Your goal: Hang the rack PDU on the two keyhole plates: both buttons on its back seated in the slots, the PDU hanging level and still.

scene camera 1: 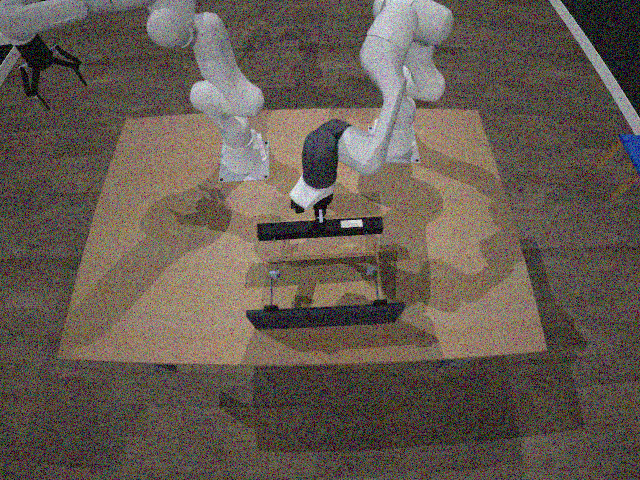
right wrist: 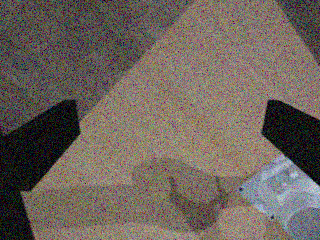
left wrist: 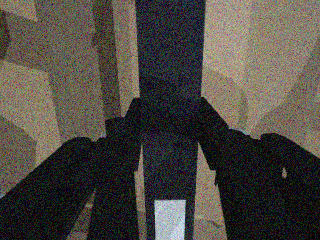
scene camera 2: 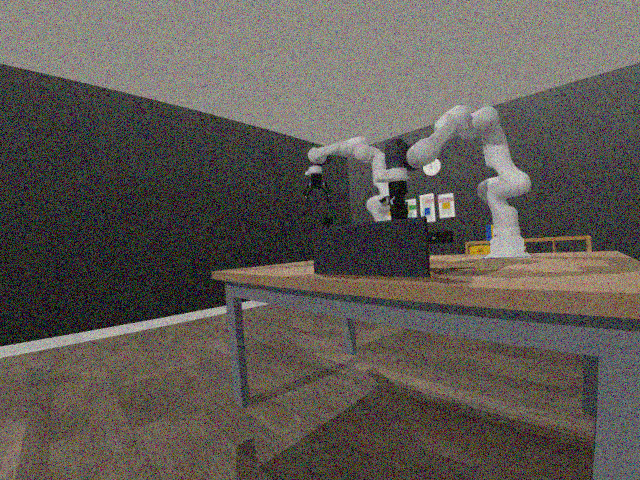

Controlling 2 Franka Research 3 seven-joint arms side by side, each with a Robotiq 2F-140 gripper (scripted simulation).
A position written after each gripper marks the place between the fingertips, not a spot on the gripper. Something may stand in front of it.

Note:
In view: the left gripper (left wrist: 168,112), the right gripper (scene camera 1: 66,95) and a rack PDU (scene camera 1: 298,229).
The rack PDU also shows in the left wrist view (left wrist: 170,47). The right gripper shows as well in the right wrist view (right wrist: 171,117). The right wrist view misses the rack PDU: it is out of frame.

